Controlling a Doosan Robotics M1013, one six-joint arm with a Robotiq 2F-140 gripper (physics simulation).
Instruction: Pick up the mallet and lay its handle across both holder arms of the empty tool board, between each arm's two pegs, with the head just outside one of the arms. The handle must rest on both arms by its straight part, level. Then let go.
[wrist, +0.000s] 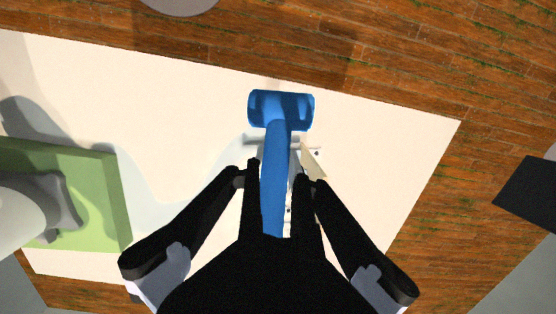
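Observation:
The blue mallet is in the middle of the wrist view, its head toward the top and its straight handle running down between the fingers. My gripper is shut on the handle, with the head beyond the fingertips. Below and beside the handle are pale parts with small dark holes and a narrow cream panel, apparently the tool board and its holder. The fingers and the handle hide most of these, so the arms, their pegs and any contact with the handle cannot be made out.
A green block with a dark grey part and a pale rounded body on it is at the left. The pale table top ends at a brown plank floor. A black panel is at the right, and a grey round shape at the top.

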